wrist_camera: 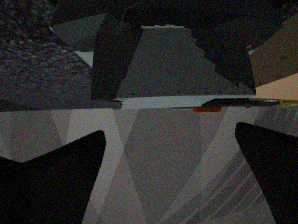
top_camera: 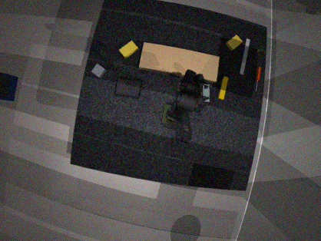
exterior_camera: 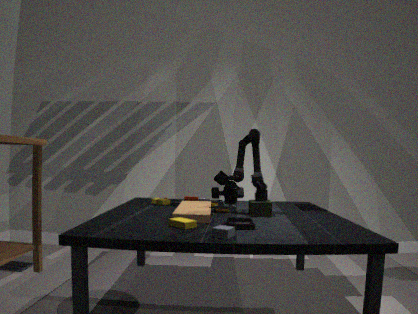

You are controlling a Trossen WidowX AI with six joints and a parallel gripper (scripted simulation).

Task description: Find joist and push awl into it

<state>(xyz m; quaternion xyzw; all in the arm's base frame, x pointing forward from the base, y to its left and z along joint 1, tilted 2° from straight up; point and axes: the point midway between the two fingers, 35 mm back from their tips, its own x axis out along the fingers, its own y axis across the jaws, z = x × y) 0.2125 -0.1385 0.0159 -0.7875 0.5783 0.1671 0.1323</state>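
The dark grey stud finder is 30 mm below my gripper tip, 20 mm to the left of it and 10 mm ahead of it. Round my gripper tip: white bar: 380 mm ahead, 220 mm to the right, 70 mm below; yellow bar: 110 mm to the right, 80 mm ahead, 70 mm below; awl: 90 mm to the left, 70 mm below, 30 mm behind.
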